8 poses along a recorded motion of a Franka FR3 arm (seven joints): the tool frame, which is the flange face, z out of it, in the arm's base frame.
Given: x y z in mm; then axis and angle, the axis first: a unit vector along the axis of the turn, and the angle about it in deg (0 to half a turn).
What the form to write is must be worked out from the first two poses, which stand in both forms.
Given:
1: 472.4 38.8 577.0 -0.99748 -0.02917 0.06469 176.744
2: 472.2 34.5 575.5 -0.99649 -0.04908 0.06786 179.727
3: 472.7 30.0 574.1 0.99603 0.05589 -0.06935 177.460
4: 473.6 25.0 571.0 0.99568 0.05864 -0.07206 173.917
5: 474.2 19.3 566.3 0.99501 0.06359 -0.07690 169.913
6: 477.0 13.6 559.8 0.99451 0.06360 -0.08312 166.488
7: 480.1 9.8 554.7 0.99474 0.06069 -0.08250 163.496
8: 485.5 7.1 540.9 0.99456 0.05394 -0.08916 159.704
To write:
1: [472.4 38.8 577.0], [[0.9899 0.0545 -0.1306], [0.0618 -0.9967 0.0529], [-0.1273 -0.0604 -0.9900]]
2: [472.2 34.5 575.5], [[0.9860 0.0975 -0.1355], [0.0981 -0.9952 -0.0019], [-0.1350 -0.0114 -0.9908]]
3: [472.7 30.0 574.1], [[0.9841 0.1144 -0.1356], [0.1082 -0.9928 -0.0519], [-0.1406 0.0364 -0.9894]]
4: [473.6 25.0 571.0], [[0.9828 0.1241 -0.1369], [0.1088 -0.9875 -0.1139], [-0.1493 0.0971 -0.9840]]
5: [474.2 19.3 566.3], [[0.9802 0.1390 -0.1407], [0.1121 -0.9765 -0.1840], [-0.1630 0.1646 -0.9728]]
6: [477.0 13.6 559.8], [[0.9784 0.1442 -0.1482], [0.1053 -0.9643 -0.2428], [-0.1779 0.2219 -0.9587]]
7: [480.1 9.8 554.7], [[0.9795 0.1417 -0.1435], [0.0948 -0.9516 -0.2924], [-0.1780 0.2728 -0.9455]]
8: [485.5 7.1 540.9], [[0.9790 0.1349 -0.1531], [0.0730 -0.9323 -0.3543], [-0.1906 0.3357 -0.9225]]
